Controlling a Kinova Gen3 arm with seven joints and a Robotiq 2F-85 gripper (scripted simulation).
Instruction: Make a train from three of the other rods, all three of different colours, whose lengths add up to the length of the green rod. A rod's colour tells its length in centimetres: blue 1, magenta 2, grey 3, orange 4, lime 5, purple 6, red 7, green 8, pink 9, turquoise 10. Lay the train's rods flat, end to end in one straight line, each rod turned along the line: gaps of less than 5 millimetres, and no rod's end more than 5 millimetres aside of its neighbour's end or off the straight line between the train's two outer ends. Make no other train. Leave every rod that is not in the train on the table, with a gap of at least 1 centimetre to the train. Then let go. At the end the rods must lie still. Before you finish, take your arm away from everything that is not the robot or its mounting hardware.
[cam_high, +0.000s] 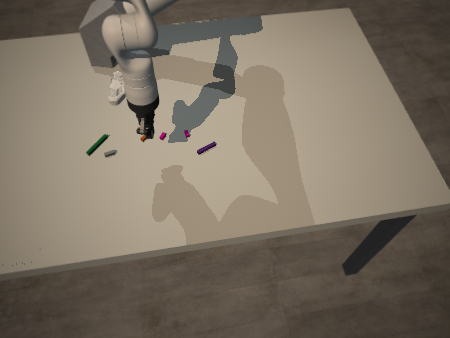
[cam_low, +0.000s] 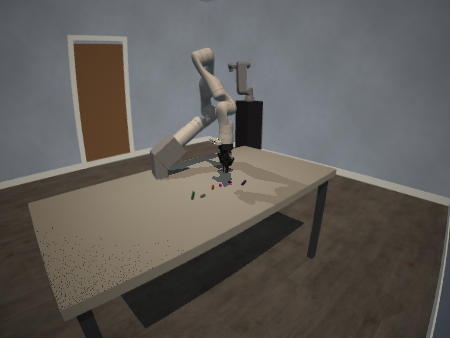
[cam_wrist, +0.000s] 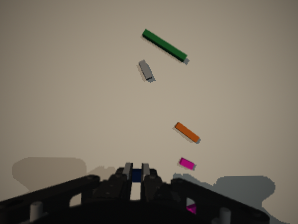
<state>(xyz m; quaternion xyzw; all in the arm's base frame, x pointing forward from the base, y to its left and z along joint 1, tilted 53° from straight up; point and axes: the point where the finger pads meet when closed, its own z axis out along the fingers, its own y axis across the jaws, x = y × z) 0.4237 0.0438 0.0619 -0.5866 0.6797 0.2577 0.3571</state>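
The orange rod is 70 mm behind my hand, 30 mm to the right of it and 120 mm below it. The rest, counted from my hand: grey rod (10 mm behind, 130 mm to the right, 120 mm below); purple rod (30 mm behind, 150 mm to the left, 120 mm below); blue rod (20 mm below).
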